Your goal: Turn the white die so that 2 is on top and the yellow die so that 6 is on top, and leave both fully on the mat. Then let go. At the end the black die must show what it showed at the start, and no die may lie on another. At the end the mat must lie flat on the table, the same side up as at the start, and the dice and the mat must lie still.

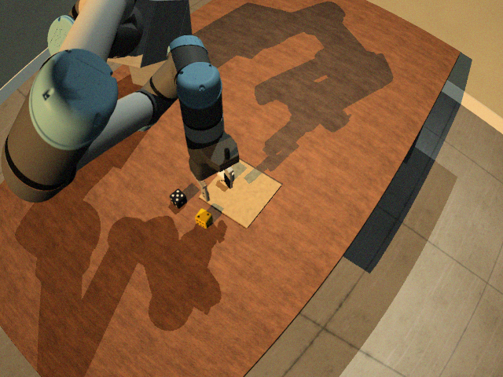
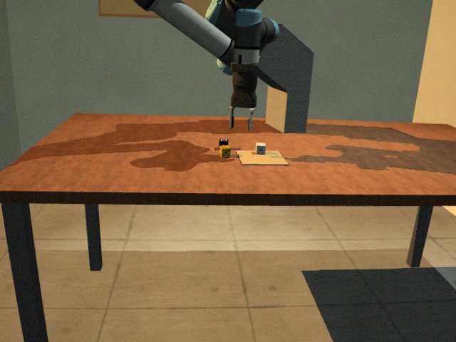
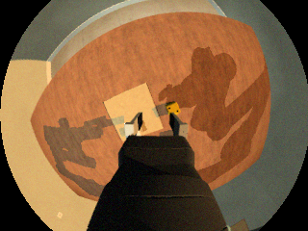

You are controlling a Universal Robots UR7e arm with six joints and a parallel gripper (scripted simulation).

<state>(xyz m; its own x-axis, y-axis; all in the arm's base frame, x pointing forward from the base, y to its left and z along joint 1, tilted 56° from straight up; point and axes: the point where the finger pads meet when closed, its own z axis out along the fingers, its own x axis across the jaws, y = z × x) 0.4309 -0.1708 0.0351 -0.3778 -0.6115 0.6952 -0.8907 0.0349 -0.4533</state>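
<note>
My gripper is now 1 cm past the yellow die, 4 cm to the left of it and 9 cm above it. The rest, counted from my hand: white die (3 cm behind, 8 cm to the left, 9 cm below); tan mat (1 cm ahead, 7 cm to the left, 11 cm below); black die (10 cm behind, 3 cm to the right, 9 cm below).
</note>
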